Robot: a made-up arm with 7 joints. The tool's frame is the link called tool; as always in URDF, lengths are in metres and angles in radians. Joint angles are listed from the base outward. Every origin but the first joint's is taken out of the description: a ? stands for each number. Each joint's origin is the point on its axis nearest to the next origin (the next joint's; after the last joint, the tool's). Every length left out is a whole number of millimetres.
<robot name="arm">
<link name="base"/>
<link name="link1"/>
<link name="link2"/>
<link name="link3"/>
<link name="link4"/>
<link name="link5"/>
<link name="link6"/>
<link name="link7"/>
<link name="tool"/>
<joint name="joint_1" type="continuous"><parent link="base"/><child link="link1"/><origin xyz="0.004 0.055 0.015" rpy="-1.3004 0.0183 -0.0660"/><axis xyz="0 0 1"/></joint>
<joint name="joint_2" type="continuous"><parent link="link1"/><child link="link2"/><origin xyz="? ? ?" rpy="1.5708 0.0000 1.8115"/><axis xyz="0 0 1"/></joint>
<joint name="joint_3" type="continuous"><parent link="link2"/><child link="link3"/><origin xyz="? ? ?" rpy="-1.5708 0.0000 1.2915"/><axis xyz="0 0 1"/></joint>
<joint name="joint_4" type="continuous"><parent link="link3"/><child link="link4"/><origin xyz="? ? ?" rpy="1.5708 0.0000 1.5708"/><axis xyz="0 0 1"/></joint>
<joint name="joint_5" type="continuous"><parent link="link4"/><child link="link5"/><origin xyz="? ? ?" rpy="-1.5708 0.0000 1.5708"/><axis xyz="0 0 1"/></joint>
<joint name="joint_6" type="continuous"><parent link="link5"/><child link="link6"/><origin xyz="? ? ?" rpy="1.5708 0.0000 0.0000"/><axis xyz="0 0 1"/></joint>
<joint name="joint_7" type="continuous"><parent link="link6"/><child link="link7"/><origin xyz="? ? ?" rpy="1.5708 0.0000 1.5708"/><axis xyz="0 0 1"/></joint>
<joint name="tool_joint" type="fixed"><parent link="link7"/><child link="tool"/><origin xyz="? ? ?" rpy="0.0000 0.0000 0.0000"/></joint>
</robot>
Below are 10 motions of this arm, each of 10 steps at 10 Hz.
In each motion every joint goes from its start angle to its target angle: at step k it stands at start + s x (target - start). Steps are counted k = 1, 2, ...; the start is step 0. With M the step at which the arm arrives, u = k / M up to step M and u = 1 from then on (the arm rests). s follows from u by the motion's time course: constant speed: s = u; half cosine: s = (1 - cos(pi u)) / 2; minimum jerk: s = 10 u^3 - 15 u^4 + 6 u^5.
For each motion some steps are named. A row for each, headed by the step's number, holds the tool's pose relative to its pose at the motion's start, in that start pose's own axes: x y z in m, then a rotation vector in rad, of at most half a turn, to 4 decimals.
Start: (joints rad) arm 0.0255 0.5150 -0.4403 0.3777 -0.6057 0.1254 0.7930
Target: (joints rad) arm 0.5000 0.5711 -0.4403 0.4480 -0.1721 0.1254 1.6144
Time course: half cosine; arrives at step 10
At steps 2, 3, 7, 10:
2: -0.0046 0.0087 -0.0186 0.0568 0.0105 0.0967
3: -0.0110 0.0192 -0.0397 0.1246 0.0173 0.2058
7: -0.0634 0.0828 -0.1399 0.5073 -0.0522 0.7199
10: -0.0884 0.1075 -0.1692 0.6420 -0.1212 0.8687

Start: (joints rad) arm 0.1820 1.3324 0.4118 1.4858 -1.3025 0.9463 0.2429
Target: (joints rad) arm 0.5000 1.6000 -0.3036 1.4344 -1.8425 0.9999 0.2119
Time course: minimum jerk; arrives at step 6
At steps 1, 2, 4, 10:
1: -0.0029 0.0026 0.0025 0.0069 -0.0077 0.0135
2: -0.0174 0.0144 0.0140 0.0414 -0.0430 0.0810
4: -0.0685 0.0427 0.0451 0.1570 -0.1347 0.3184
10: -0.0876 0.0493 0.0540 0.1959 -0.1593 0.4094

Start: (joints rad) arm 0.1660 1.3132 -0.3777 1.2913 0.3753 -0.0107 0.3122
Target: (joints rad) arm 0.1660 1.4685 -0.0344 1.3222 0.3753 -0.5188 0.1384
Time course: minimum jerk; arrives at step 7
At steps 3, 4, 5, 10:
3: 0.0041 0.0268 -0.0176 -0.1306 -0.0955 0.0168
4: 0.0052 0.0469 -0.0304 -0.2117 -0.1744 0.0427
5: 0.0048 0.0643 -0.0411 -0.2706 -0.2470 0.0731
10: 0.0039 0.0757 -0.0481 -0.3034 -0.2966 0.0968

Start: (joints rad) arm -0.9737 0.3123 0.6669 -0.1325 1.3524 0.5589 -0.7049
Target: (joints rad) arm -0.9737 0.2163 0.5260 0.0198 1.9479 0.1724 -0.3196
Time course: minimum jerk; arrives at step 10
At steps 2, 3, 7, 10:
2: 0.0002 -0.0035 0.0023 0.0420 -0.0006 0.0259
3: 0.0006 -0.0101 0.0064 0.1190 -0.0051 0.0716
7: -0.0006 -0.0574 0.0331 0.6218 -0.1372 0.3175
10: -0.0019 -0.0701 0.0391 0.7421 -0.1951 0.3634

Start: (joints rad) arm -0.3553 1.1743 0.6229 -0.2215 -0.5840 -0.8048 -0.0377
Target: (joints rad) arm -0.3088 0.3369 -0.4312 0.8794 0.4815 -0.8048 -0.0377
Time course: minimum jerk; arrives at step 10
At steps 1, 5, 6, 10:
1: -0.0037 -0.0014 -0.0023 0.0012 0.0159 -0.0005
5: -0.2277 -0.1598 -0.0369 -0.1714 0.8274 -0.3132
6: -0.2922 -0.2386 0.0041 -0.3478 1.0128 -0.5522
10: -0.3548 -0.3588 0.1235 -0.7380 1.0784 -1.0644

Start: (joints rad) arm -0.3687 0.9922 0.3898 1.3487 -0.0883 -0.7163 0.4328
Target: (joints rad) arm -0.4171 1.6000 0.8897 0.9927 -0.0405 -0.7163 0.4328
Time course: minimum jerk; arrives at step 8
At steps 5, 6, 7, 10:
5: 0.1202 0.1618 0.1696 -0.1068 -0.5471 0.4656
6: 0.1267 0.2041 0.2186 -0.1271 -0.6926 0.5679
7: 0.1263 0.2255 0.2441 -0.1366 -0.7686 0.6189
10: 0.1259 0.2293 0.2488 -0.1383 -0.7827 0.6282

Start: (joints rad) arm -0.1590 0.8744 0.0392 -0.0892 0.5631 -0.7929 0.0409
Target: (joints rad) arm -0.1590 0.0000 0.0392 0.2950 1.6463 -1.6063 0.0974
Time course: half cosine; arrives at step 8
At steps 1, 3, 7, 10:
1: 0.0003 -0.0093 0.0021 0.0002 -0.0162 -0.0082
3: 0.0090 -0.0759 0.0258 -0.0316 -0.1487 -0.0818
7: 0.0748 -0.2061 0.1420 -0.3153 -0.6470 -0.2643
10: 0.0803 -0.2110 0.1509 -0.3377 -0.6849 -0.2716

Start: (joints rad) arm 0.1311 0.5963 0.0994 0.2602 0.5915 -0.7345 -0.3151
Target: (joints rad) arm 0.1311 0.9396 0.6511 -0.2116 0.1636 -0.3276 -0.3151
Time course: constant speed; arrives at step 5
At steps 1, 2, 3, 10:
1: -0.0203 0.0499 -0.0053 0.0485 0.0742 0.1493
2: -0.0424 0.0989 -0.0025 0.0992 0.1254 0.2944
3: -0.0655 0.1453 0.0084 0.1518 0.1533 0.4325
10: -0.1109 0.2252 0.0525 0.2615 0.1428 0.6754

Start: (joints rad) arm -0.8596 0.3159 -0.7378 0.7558 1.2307 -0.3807 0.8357
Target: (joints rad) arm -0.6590 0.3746 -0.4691 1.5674 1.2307 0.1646 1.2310
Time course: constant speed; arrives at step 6
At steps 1, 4, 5, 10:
1: -0.0411 -0.0161 -0.0120 0.0677 0.1740 -0.0633
4: -0.1814 -0.0371 -0.0138 0.3373 0.5902 -0.3235
5: -0.2291 -0.0338 -0.0024 0.4401 0.6857 -0.4355
10: -0.2747 -0.0252 0.0145 0.5438 0.7561 -0.5601

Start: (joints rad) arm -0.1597 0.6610 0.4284 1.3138 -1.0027 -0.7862 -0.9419
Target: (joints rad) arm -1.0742 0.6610 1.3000 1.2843 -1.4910 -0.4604 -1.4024
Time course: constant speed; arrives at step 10
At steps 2, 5, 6, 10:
2: 0.0641 -0.0220 0.0126 -0.1990 -0.2942 0.0459
5: 0.1511 -0.0607 0.0470 -0.5169 -0.7556 0.0803
6: 0.1774 -0.0748 0.0624 -0.6249 -0.9144 0.0868
10: 0.2668 -0.1353 0.1430 -1.0516 -1.5680 0.1250

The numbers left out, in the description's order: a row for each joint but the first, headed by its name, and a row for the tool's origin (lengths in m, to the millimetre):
joint_2: -0.005 0.020 0.000
joint_3: 0.244 -0.059 0.000
joint_4: 0.003 -0.017 0.000
joint_5: -0.195 -0.016 0.000
joint_6: 0.000 0.000 0.000
joint_7: 0.000 0.035 0.000
tool: 0.000 0.000 0.000

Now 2 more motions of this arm.
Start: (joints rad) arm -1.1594 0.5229 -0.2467 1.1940 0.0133 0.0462 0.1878
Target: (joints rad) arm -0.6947 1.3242 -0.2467 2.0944 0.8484 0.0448 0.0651
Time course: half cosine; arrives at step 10
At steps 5, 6, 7, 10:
5: -0.0929 0.1795 -0.2086 0.6589 0.7147 0.1202
6: -0.1507 0.2382 -0.2427 0.8258 0.9599 0.1136
7: -0.2098 0.2882 -0.2582 0.9536 1.1895 0.0934
10: -0.3028 0.3526 -0.2541 1.0929 1.5406 0.0435

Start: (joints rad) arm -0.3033 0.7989 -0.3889 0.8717 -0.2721 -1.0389 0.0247
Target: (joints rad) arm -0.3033 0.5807 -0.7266 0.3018 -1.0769 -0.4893 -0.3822
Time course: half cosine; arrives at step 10
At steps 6, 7, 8, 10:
6: 0.0503 -0.1083 0.0396 -0.6520 0.0251 -0.1901
7: 0.0568 -0.1324 0.0537 -0.8162 0.0250 -0.2661
8: 0.0608 -0.1514 0.0665 -0.9509 0.0221 -0.3352
10: 0.0633 -0.1674 0.0787 -1.0698 0.0174 -0.4010

